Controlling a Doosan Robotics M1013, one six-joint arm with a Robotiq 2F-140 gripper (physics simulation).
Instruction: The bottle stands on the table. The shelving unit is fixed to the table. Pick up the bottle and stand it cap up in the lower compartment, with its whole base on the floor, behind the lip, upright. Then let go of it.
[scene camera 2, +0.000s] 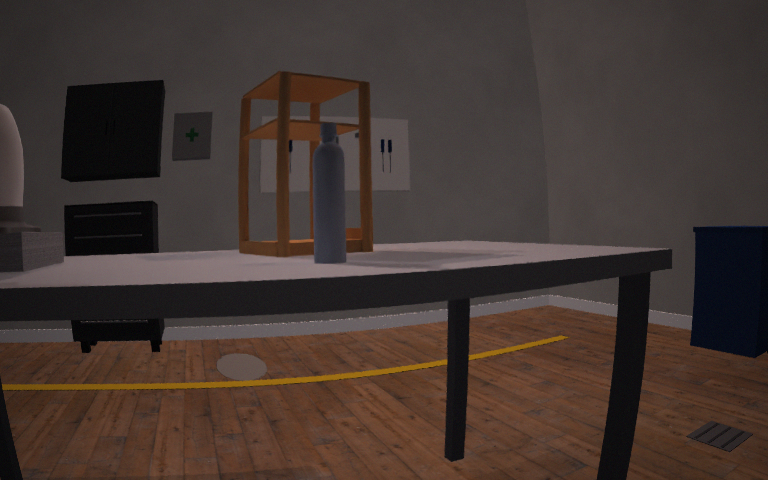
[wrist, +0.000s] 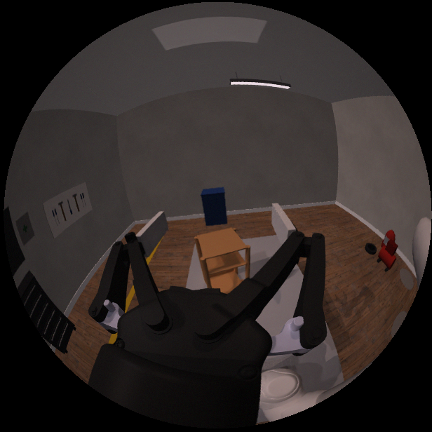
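The grey-blue bottle (scene camera 2: 329, 203) stands upright, cap up, on the table (scene camera 2: 169, 270) (wrist: 282, 305), in front of the shelving unit in scene camera 2. It does not show in the wrist view. The orange wooden shelving unit (scene camera 2: 283, 169) (wrist: 222, 242) stands on the table, with a top board, a middle shelf and a low lip around its floor. My gripper (wrist: 216, 216) is open and empty, its two pads wide apart. In the wrist view the unit shows beyond the gripper body, which hides part of its lower end. The gripper does not show in scene camera 2.
The robot's base block (scene camera 2: 31, 250) stands at the table's left, with a pale arm part (scene camera 2: 10, 158) above it. A blue bin (scene camera 2: 727, 288) (wrist: 214, 207) stands on the room floor beyond the table. A red object (wrist: 388, 250) stands at the right in the wrist view.
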